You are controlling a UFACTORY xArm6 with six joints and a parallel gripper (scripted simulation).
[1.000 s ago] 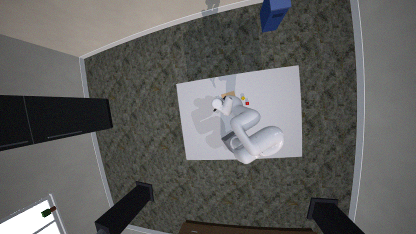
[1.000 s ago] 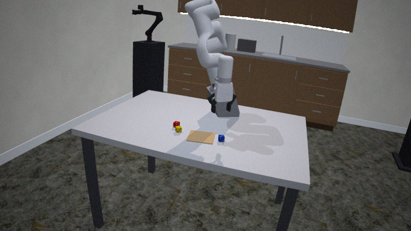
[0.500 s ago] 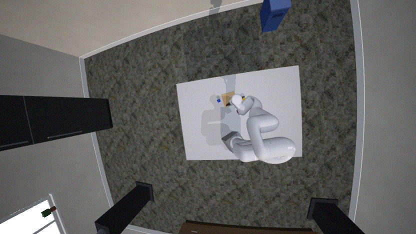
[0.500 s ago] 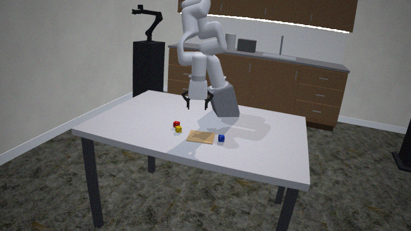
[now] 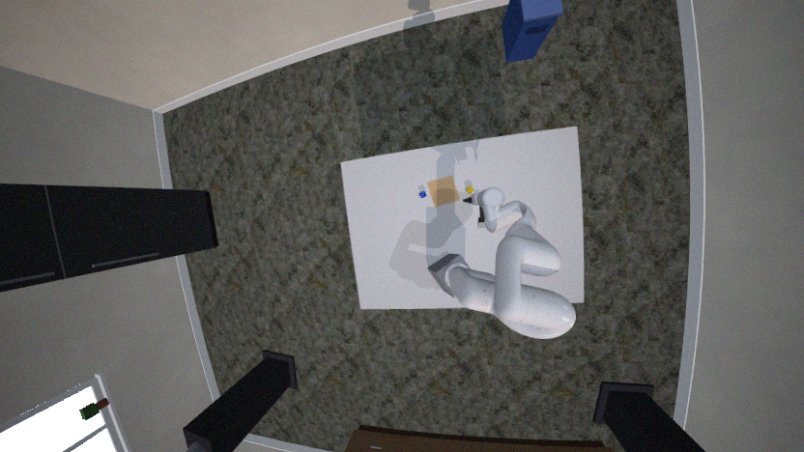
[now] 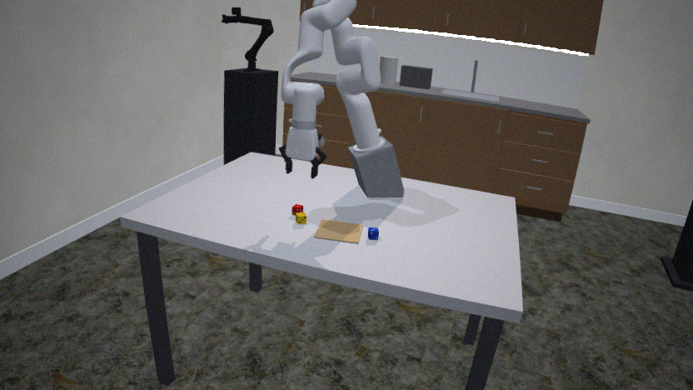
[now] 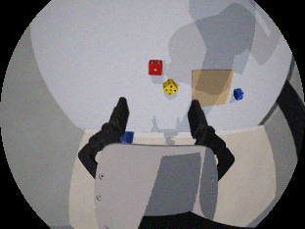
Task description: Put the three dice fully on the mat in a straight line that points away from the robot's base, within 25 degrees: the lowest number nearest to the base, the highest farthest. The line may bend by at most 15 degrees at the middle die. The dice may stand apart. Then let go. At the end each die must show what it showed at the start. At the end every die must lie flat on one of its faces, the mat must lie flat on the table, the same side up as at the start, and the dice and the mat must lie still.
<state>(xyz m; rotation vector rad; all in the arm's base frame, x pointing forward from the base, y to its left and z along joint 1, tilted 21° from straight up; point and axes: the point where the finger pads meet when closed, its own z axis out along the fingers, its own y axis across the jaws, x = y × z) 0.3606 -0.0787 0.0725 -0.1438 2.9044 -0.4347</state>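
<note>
Now: hand 10 mm to the left of the red die and 140 mm above it. Round my hand: yellow die (50 mm ahead, 40 mm to the left, 140 mm below); blue die (30 mm ahead, 280 mm to the left, 140 mm below); tan mat (40 mm ahead, 170 mm to the left, 150 mm below).
</note>
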